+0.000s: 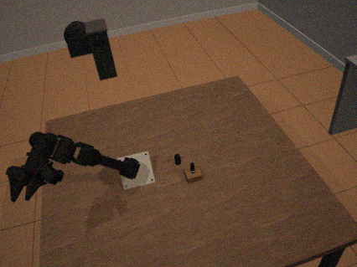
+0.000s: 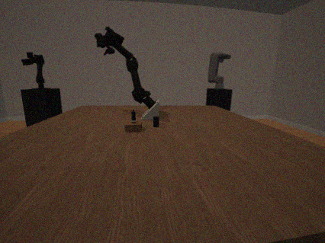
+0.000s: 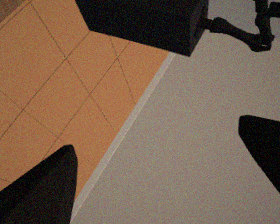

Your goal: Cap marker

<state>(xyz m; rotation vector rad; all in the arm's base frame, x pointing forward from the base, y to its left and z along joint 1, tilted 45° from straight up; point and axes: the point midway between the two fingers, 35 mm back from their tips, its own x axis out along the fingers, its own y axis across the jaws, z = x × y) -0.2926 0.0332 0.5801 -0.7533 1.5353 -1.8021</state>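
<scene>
My gripper tip is now 580 mm short of the dark round cap, 440 mm above it and 410 mm to the right of it. The rest, counted from my gripper tip: dark marker (620 mm ahead, 400 mm below, 300 mm to the left); then wooden holder block (620 mm ahead, 450 mm below, 300 mm to the left).
</scene>
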